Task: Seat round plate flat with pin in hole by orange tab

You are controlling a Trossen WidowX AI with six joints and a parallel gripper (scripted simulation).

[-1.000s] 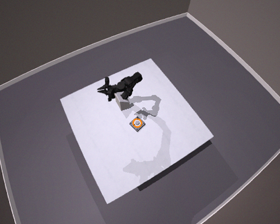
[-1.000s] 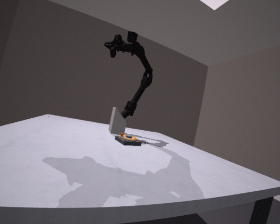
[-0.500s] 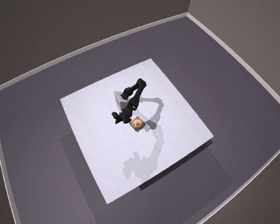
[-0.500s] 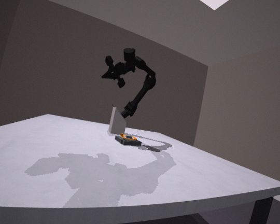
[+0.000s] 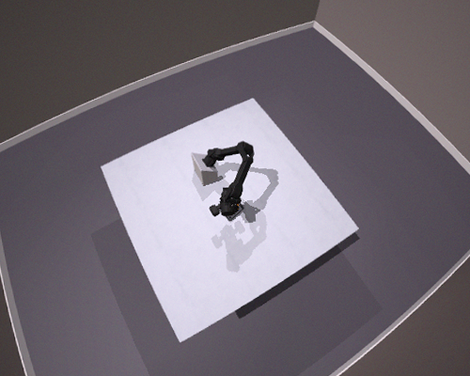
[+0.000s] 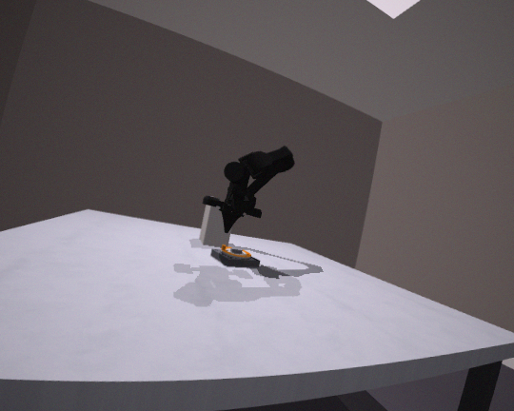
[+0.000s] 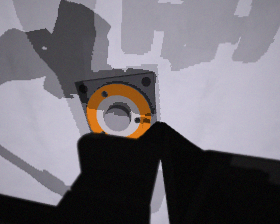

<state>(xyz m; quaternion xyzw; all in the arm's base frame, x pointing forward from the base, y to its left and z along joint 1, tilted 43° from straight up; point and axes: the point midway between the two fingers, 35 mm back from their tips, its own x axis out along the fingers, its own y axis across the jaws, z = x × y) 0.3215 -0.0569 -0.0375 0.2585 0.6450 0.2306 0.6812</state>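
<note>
The round plate is 60 mm below my gripper tip, 30 mm to the left of it and 30 mm behind it. From my gripper tip the other things lie so: dark square base 70 mm below, 60 mm to the left, 30 mm behind.
</note>
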